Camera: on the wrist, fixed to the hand. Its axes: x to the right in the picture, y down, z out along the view.
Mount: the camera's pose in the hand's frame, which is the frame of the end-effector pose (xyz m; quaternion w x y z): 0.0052 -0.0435 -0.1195 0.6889 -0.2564 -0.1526 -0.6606
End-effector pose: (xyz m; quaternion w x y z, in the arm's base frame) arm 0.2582 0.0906 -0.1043 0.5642 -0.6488 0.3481 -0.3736
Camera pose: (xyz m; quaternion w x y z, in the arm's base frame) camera 0.1571 0.0349 -0.0506 0.0286 -0.8786 -0.1791 -0.4418
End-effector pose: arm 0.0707 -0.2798 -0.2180 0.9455 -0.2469 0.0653 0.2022
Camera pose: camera 0.0906 -0.3716 -0.3039 0.7316 -0.4248 -0.3142 -0.4309
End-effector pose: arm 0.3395 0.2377 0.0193 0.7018 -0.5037 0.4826 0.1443
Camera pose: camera 0.3084 0.1155 0.0365 0.5233 -0.8237 -0.1444 -0.1636
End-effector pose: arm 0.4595 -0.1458 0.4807 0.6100 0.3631 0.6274 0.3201
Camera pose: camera 0.3375 -0.1596 0.4473 0.8205 -0.2719 0.4969 -0.0770
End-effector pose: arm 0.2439 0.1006 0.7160 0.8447 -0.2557 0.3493 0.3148
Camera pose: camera 0.2264 -0.0047 0.6466 0.7776 -0.5754 -0.1379 -0.2126
